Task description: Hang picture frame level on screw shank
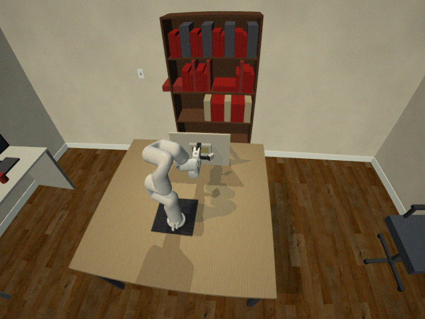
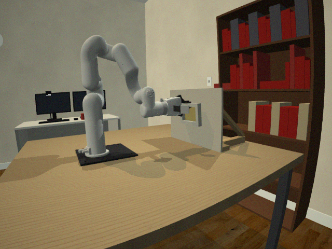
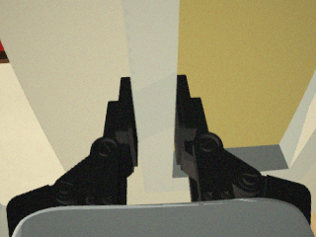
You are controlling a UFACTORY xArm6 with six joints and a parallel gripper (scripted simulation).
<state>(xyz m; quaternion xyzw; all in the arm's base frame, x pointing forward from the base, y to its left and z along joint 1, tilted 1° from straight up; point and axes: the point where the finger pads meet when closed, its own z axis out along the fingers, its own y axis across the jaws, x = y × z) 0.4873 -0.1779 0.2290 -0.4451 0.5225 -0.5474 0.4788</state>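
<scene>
My hand is 50 mm above the picture frame, 20 mm short of it and 10 mm to the left of it. From my hand the other things lie so: grey wall board (70 mm below, 40 mm ahead, 10 mm to the right).
</scene>
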